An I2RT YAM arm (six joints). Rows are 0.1 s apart.
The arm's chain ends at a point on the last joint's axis. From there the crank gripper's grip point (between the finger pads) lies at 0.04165 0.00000 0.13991 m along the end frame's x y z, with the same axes.
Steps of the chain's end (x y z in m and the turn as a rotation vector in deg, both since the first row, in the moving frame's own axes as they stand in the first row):
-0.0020, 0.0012, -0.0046, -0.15, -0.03, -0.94
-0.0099, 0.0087, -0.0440, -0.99, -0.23, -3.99
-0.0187, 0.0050, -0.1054, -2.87, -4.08, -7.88
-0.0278, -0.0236, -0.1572, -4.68, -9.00, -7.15
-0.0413, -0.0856, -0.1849, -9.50, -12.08, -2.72
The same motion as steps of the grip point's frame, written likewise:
-0.0021, 0.0009, -0.0046, -0.15, -0.03, -0.94
-0.0105, 0.0082, -0.0438, -0.99, -0.23, -3.99
-0.0286, 0.0070, -0.1028, -2.87, -4.08, -7.88
-0.0497, -0.0158, -0.1527, -4.68, -9.00, -7.15
-0.0709, -0.0632, -0.1811, -9.50, -12.08, -2.72

